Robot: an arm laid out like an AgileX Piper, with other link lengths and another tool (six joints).
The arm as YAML. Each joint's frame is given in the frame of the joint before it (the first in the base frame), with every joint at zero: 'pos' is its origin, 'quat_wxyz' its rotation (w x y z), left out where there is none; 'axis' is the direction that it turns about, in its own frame. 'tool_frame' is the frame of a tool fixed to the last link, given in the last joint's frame.
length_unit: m
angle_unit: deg
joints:
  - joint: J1
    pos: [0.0, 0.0, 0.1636]
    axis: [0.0, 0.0, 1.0]
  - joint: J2
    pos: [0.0, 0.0, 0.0]
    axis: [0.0, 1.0, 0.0]
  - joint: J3
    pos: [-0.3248, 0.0, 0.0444]
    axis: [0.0, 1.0, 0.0]
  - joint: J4
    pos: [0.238, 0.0, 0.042]
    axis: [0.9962, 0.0, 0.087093]
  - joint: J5
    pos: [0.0, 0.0, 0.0]
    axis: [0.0, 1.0, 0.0]
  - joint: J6
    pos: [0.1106, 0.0, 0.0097]
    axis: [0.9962, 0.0, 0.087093]
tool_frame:
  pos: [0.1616, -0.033, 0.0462]
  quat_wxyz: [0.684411, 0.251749, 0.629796, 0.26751]
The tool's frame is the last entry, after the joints.
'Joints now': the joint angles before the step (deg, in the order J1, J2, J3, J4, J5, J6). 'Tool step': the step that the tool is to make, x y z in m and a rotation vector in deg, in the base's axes. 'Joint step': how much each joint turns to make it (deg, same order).
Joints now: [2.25, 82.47, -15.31, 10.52, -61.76, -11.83]
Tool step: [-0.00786, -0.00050, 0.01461, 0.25, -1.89, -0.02]
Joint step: [0.01, -2.78, 0.13, 0.11, 0.77, 0.00]
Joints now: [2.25, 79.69, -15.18, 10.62, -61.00, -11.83]
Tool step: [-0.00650, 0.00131, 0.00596, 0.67, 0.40, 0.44]
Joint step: [-0.01, -3.58, -0.36, -0.02, 4.39, 0.01]
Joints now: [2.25, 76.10, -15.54, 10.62, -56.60, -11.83]
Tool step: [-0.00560, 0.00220, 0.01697, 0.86, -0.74, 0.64]
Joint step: [0.00, -4.50, -1.85, -0.01, 5.67, 0.01]
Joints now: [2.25, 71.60, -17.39, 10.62, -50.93, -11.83]
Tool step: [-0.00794, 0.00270, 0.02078, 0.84, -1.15, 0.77]
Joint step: [0.00, -4.88, -2.16, 0.00, 5.96, 0.01]
